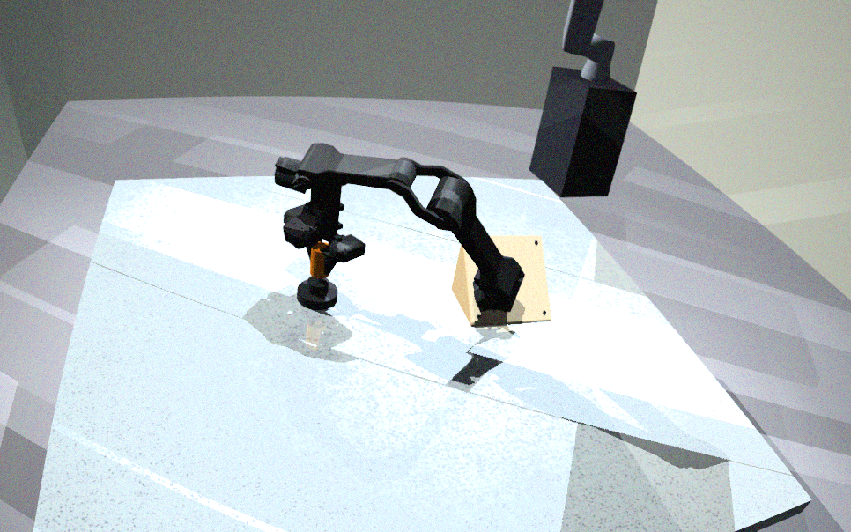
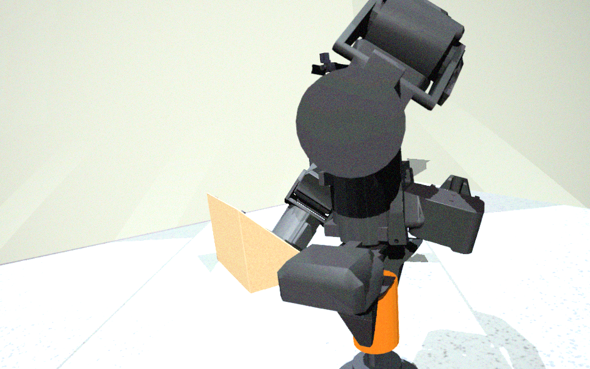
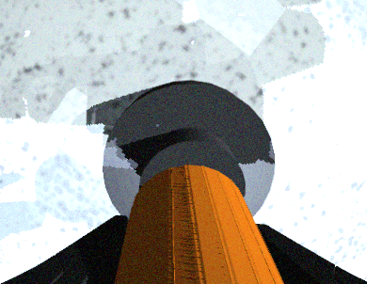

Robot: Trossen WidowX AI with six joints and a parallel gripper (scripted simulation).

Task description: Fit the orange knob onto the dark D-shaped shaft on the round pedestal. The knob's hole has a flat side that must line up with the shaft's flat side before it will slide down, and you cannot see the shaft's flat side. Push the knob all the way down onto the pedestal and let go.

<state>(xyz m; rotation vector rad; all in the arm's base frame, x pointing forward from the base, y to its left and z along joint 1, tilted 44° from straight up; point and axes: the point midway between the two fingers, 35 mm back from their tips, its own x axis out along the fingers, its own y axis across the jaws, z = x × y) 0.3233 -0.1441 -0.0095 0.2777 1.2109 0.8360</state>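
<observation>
Right now my gripper tip is 2 cm below the orange knob. The rest, counted from my gripper tip: round dark pedestal 4 cm below.
</observation>
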